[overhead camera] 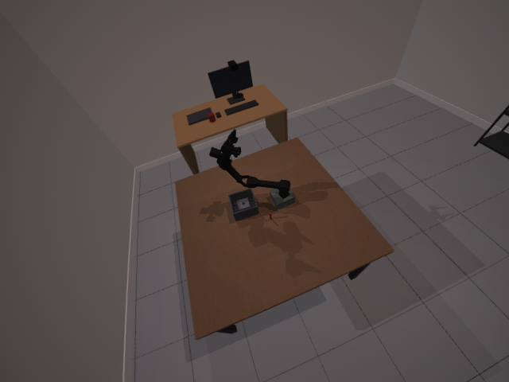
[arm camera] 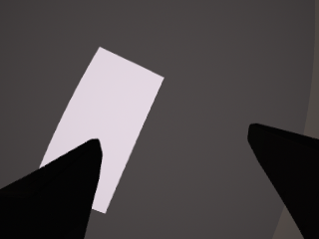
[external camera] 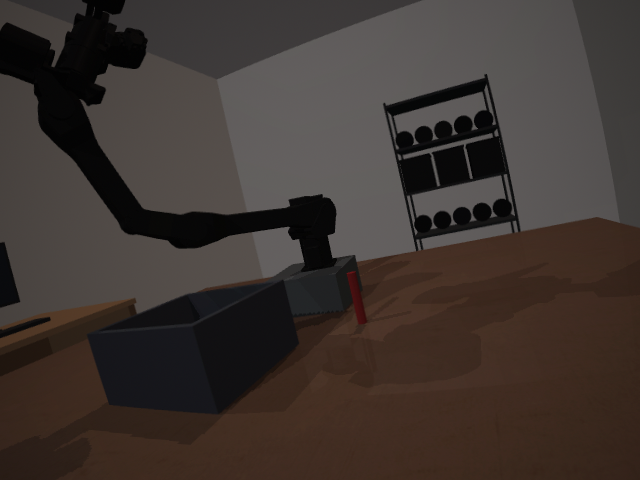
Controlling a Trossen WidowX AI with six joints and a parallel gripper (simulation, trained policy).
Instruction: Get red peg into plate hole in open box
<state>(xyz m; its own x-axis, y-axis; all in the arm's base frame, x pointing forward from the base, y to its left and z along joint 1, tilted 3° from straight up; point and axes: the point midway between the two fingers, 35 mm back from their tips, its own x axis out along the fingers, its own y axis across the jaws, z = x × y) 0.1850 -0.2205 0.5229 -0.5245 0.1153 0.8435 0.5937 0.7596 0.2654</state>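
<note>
Right now the red peg is 2 cm behind my gripper tip, 29 cm to the left of it and 58 cm below it. From my gripper tip the other things lie so: dark box (10 cm ahead, 8 cm to the left, 59 cm below); grey plate (10 cm ahead, 8 cm to the left, 58 cm below).
</note>
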